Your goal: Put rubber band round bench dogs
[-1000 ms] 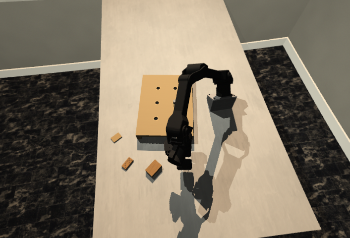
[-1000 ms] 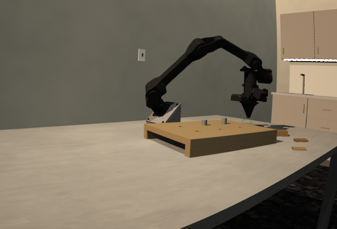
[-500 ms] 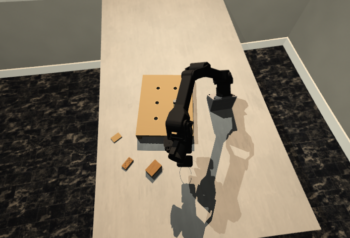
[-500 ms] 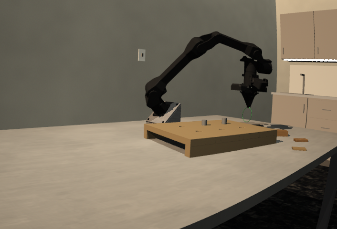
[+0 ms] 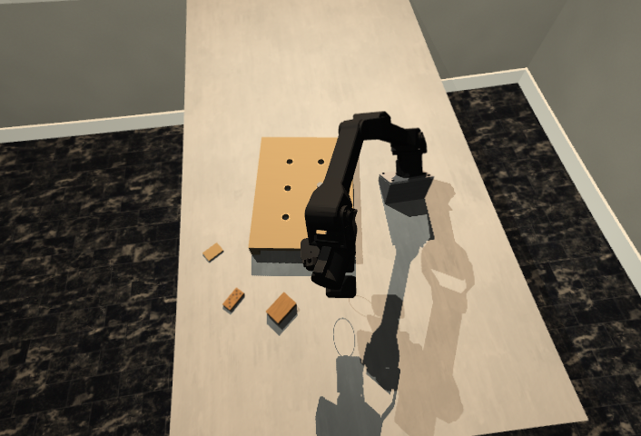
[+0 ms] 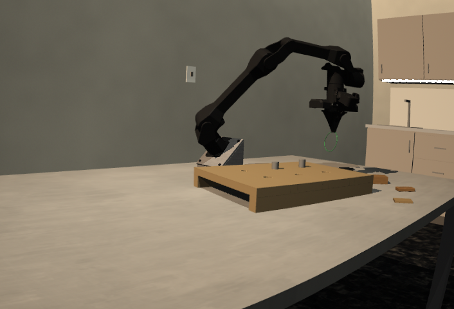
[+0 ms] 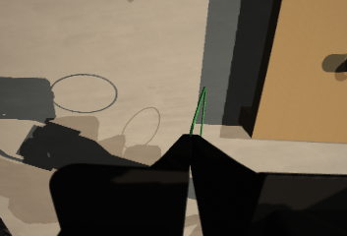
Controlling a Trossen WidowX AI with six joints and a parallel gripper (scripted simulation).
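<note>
Right now my hand is 20 mm short of the wooden board, 290 mm to the left of it and 150 mm above it.
</note>
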